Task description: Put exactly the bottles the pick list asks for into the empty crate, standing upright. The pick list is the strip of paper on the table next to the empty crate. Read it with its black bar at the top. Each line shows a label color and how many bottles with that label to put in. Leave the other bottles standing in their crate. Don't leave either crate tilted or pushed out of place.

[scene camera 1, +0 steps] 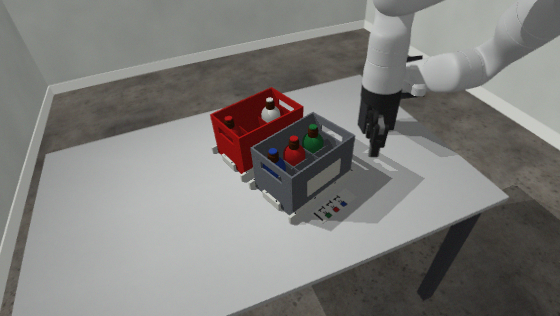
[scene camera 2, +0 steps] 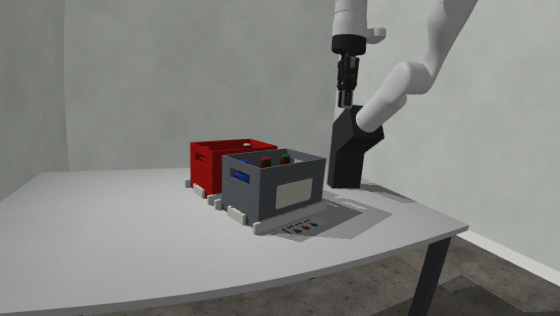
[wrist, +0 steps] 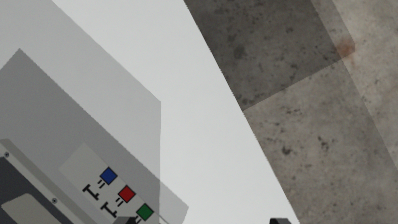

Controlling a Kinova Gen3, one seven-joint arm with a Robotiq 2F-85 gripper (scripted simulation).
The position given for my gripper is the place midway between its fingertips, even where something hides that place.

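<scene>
Scene camera 1 shows a red crate (scene camera 1: 246, 113), a grey crate (scene camera 1: 299, 184) and my gripper (scene camera 1: 371, 146). In scene camera 2 I see the red crate (scene camera 2: 208, 176), the grey crate (scene camera 2: 272, 191) and my gripper (scene camera 2: 344, 108). The red crate is out of frame in the wrist view.
</scene>
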